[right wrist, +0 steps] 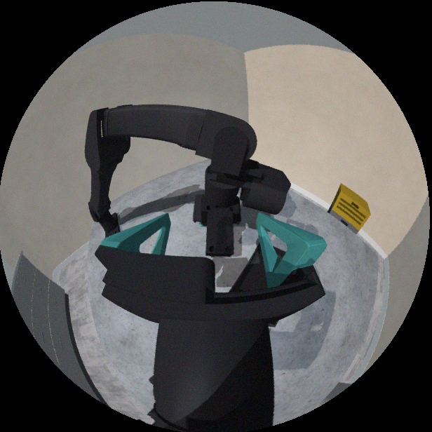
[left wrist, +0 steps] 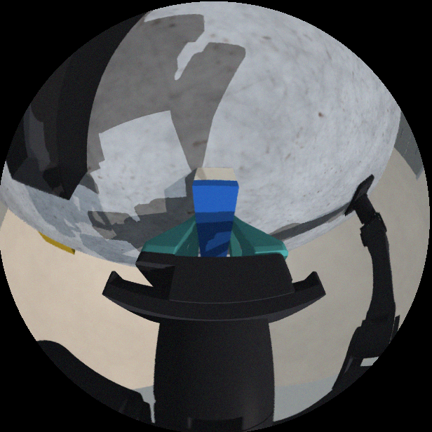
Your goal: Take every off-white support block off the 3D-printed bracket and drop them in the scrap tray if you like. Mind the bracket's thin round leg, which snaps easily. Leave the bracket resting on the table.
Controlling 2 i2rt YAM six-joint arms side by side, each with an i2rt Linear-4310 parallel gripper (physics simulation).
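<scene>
My left gripper [left wrist: 213,217] is shut on the blue bracket [left wrist: 215,197], which stands up between its teal fingers in the left wrist view. An off-white support block [left wrist: 215,174] sits at the bracket's far end. The bracket's thin round leg does not show. In the right wrist view the left gripper's body hides the bracket. My right gripper is open and empty, with its fingers wide apart, facing the left arm's wrist. A black shape [left wrist: 75,100] [right wrist: 255,272], perhaps the scrap tray, shows at the upper left of the left wrist view and behind the right gripper's right finger.
The grey speckled table [left wrist: 310,100] [right wrist: 125,325] carries dark arm shadows. The left arm's lower links [left wrist: 382,280] [right wrist: 100,185] stand at one side. A yellow box with dark lines [right wrist: 350,207] is by the table's far right edge; part of it [left wrist: 56,243] shows at the left.
</scene>
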